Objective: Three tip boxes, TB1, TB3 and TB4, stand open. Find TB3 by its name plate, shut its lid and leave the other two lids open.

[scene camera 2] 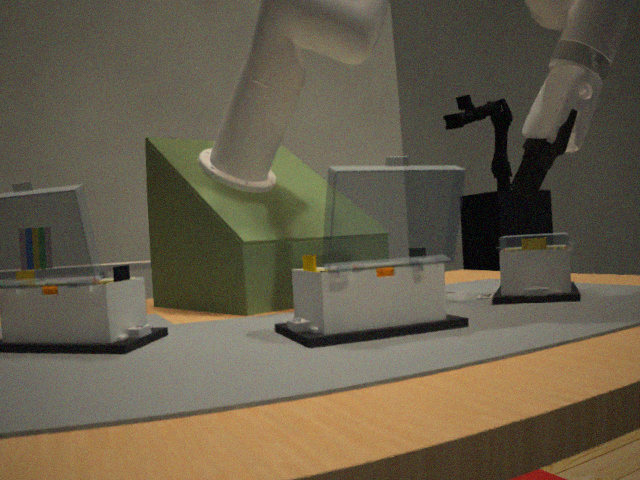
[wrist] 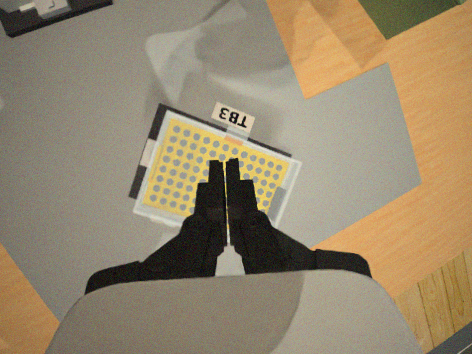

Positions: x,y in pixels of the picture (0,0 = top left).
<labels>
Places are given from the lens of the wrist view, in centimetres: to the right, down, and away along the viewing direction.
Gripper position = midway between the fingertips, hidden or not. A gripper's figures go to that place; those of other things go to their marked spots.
my gripper (wrist: 225,179): -1, 0, 14
grey mat (wrist: 87,88): -15, -9, 24
</labels>
